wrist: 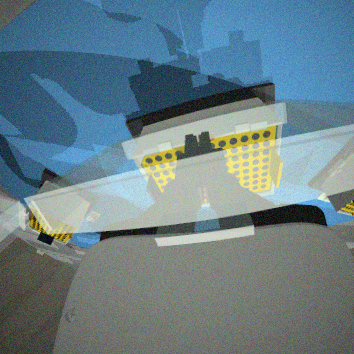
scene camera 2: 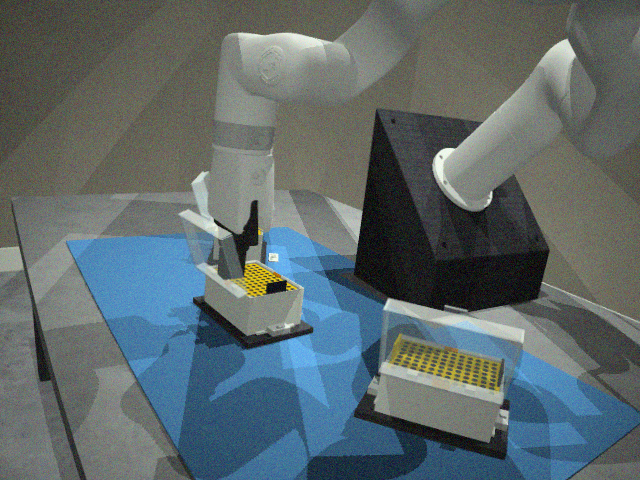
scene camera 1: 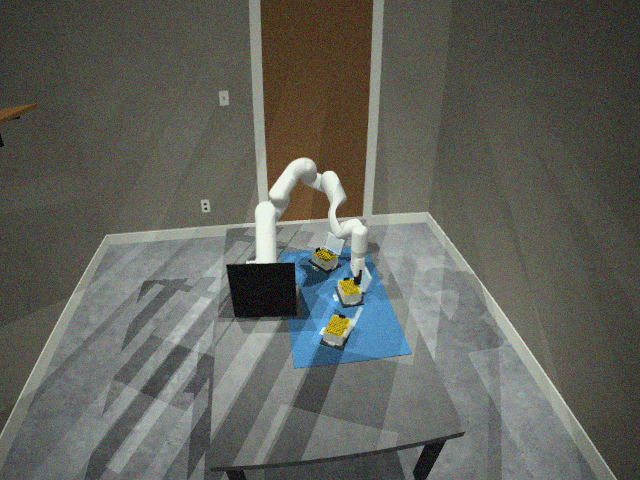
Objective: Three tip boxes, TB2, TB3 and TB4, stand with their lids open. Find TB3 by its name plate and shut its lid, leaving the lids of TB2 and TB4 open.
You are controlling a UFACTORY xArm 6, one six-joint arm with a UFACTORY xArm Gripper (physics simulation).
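Seen in the pictures: gripper, fingertip midpoint: point(wrist: 200, 149) point(scene camera 2: 230, 276) point(scene camera 1: 356, 283); arm's base at its link origin: point(scene camera 2: 461, 180) point(scene camera 1: 266, 268).
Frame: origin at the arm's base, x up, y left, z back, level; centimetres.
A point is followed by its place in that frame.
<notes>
Three white tip boxes with yellow racks stand with their clear lids open. The middle box point(scene camera 1: 350, 298) {x -16.1, y -10.1, z -37.4 cm} point(scene camera 2: 225, 305) {x -17.3, y -4.1, z -42.8 cm} point(wrist: 250, 165) has its lid point(scene camera 1: 366, 280) {x -9.4, y -6.8, z -46.0 cm} point(scene camera 2: 192, 232) {x -7.4, y -6.6, z -46.9 cm} point(wrist: 120, 215) {x -5.4, y -2.1, z -46.4 cm} raised on its hinge side. My gripper point(scene camera 1: 357, 279) {x -13.1, y -3.9, z -42.4 cm} point(scene camera 2: 232, 272) {x -13.1, y -3.9, z -42.4 cm} point(wrist: 197, 142) {x -13.1, y -3.9, z -42.4 cm} is shut and empty; its fingers are low over the rack, on the inner side of that lid, and show through it in the wrist view. Contact with the lid cannot be told. Another box point(scene camera 1: 324, 259) point(scene camera 2: 439, 403) point(wrist: 67, 202) and a third box point(scene camera 1: 336, 335) point(scene camera 2: 254, 253) {x -17.3, y -21.9, z -26.8 cm} stand either side. The name plates are too small to read.
The boxes stand on a blue mat point(scene camera 1: 379, 330) {x -19.9, y -30.5, z -45.1 cm} point(scene camera 2: 144, 330) {x -19.9, y -6.3, z -53.4 cm} point(wrist: 310, 45) {x -19.9, y -16.3, z -46.6 cm} on a grey table point(scene camera 1: 330, 413) {x -20.2, y -67.4, z -13.1 cm}. The arm's black slanted base block point(scene camera 1: 262, 289) {x -3.6, y -9.8, z 3.3 cm} point(scene camera 2: 403, 232) {x -8.5, y -0.4, z -13.1 cm} stands beside the mat. The open lids of the neighbouring boxes point(scene camera 1: 334, 242) point(scene camera 2: 200, 193) rise close to the arm.
</notes>
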